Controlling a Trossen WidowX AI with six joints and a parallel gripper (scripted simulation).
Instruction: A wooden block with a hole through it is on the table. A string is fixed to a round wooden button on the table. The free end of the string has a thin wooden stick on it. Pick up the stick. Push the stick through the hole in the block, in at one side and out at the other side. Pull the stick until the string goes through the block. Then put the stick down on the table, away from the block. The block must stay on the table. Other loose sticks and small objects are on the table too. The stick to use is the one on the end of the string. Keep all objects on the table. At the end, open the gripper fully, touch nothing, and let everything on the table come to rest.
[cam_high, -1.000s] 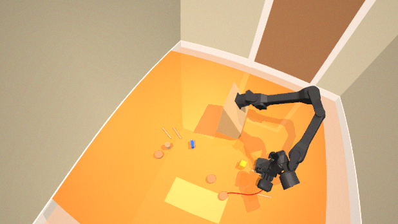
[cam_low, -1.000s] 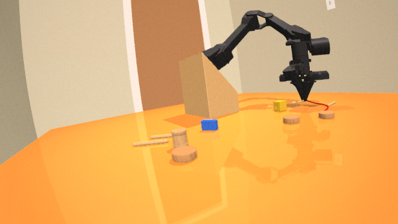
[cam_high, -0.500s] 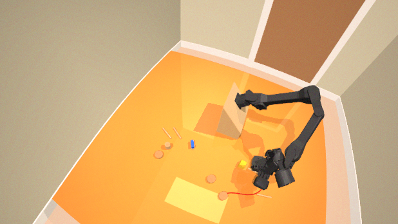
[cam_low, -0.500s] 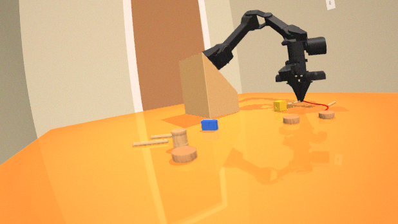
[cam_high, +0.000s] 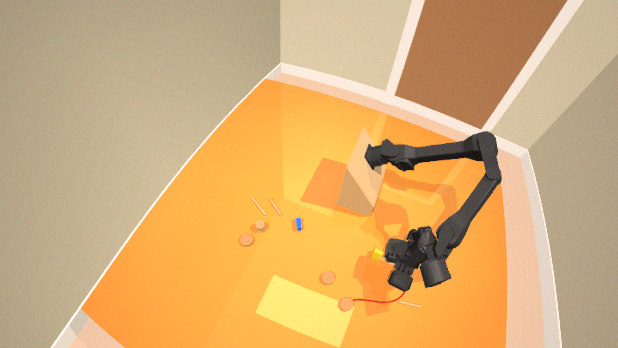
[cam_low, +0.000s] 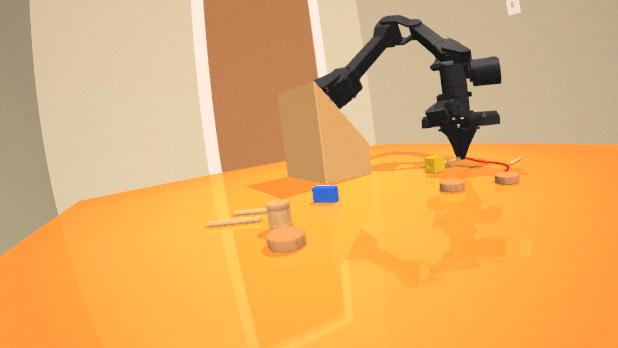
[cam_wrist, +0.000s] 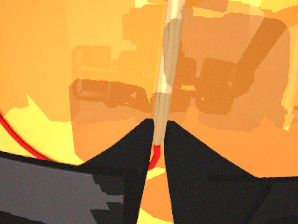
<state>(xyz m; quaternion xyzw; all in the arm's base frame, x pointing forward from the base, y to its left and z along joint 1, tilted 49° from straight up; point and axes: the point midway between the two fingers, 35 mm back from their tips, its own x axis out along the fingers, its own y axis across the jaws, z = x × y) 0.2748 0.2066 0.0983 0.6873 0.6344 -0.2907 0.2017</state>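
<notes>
The yellow block is 10 mm behind my gripper tip and 80 mm to the right of it. Round my gripper tip: blue block: 20 mm behind, 350 mm to the right; round button: 160 mm ahead, 120 mm to the right, 10 mm below; thin stick: 100 mm ahead, 90 mm to the left, 10 mm below.
</notes>
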